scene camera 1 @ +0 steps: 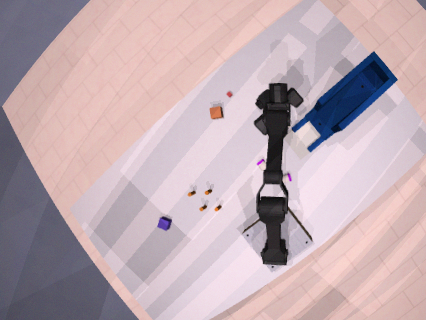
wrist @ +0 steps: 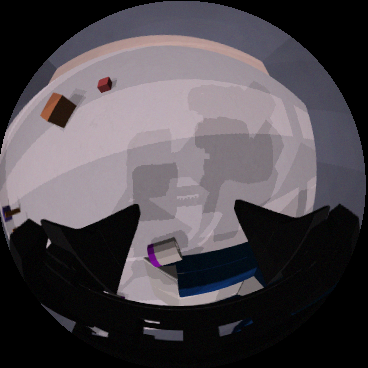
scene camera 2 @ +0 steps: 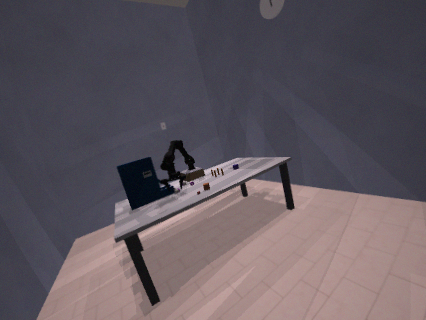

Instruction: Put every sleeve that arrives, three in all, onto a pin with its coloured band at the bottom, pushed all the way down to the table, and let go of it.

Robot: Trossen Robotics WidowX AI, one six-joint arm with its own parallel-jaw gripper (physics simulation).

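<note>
Two pale sleeves with purple bands, one (scene camera 1: 261, 163) left of the arm and one (scene camera 1: 288, 177) right of it, lie on the table (scene camera 1: 150, 170). In the wrist view a sleeve (wrist: 166, 251) lies on its side, band toward the left, below and between the fingertips; I cannot tell which sleeve it is. Four orange-brown pins (scene camera 1: 192, 193) (scene camera 1: 208, 191) (scene camera 1: 203, 207) (scene camera 1: 218, 207) stand bare, left of the arm. My gripper (wrist: 187, 207) is wide open and empty, above the table. The arm partly hides the fingers in scene camera 1.
A blue chute (scene camera 1: 345, 102) (scene camera 2: 137, 185) (wrist: 215, 272) stands right of the gripper, with a cream piece (scene camera 1: 307, 134) at its mouth. An orange block (scene camera 1: 216, 112) (wrist: 58, 110) and a small red cube (scene camera 1: 229, 94) (wrist: 104, 84) lie left of the gripper. A purple block (scene camera 1: 164, 223) lies beyond the pins.
</note>
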